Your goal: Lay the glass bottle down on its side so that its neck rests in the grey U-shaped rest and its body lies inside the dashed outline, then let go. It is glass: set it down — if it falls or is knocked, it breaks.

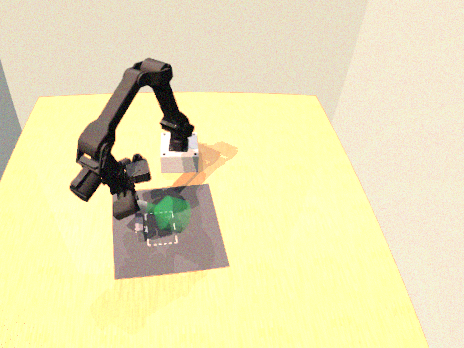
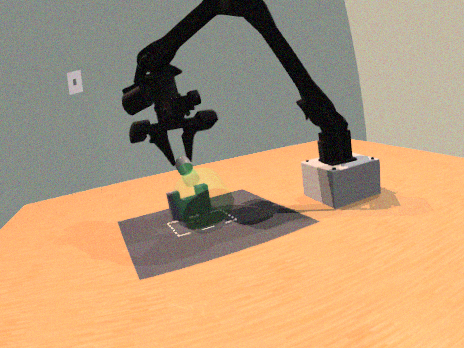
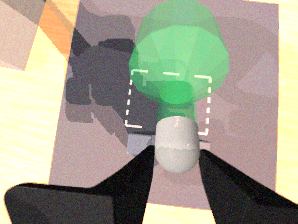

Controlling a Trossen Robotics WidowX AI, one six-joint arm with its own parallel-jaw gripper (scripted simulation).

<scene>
I see my gripper [image 2: 182,163], a green glass bottle [image 1: 172,214] and a dark grey mat [image 2: 154,248].
The green glass bottle shows as well in image 3 [image 3: 177,60]. My gripper shows as well in image 1 [image 1: 138,205] and in image 3 [image 3: 176,153]. The dark grey mat also shows in image 1 [image 1: 200,246] and in image 3 [image 3: 91,139].
</scene>
